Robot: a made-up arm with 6 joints.
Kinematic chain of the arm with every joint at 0, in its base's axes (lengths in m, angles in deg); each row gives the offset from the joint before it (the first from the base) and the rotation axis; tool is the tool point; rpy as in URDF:
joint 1: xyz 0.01 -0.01 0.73 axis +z
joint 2: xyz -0.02 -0.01 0 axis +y
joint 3: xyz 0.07 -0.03 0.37 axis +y
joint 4: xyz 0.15 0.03 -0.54 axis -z
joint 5: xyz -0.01 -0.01 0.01 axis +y
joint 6: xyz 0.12 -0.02 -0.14 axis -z
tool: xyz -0.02 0 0 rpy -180 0 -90
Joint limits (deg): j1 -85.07..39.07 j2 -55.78..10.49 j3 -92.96..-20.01 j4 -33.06..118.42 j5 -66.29..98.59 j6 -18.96..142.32
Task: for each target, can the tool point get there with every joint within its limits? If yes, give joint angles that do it. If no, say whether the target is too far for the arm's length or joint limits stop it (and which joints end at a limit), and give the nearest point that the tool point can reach.
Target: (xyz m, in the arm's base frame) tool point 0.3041 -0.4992 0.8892
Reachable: yes | joints -63.18 -14.02 -54.72 28.43 84.54 41.92
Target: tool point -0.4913 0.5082 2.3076
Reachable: no: too far | nearest point -0.1632 0.1690 1.6784 | short by 0.786 m
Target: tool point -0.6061 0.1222 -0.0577
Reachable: no: joint limits stop it (at a limit: joint 1, joint 2, joint 3, joint 4, joint 5, joint 6) | nearest point -0.0858 -0.2598 0.4496 | short by 0.821 m
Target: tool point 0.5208 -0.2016 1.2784
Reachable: yes | joints -15.96 -28.22 -71.32 -17.13 63.49 87.37
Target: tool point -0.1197 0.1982 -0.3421
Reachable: no: joint limits stop it (at a limit: joint 1, joint 2, joint 3, joint 6) | nearest point 0.2019 0.2014 0.4020 | short by 0.811 m
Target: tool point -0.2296 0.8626 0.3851
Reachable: no: joint limits stop it (at a limit: joint 1, joint 2, joint 3, joint 5, joint 6) | nearest point 0.1939 0.3448 0.4707 | short by 0.674 m
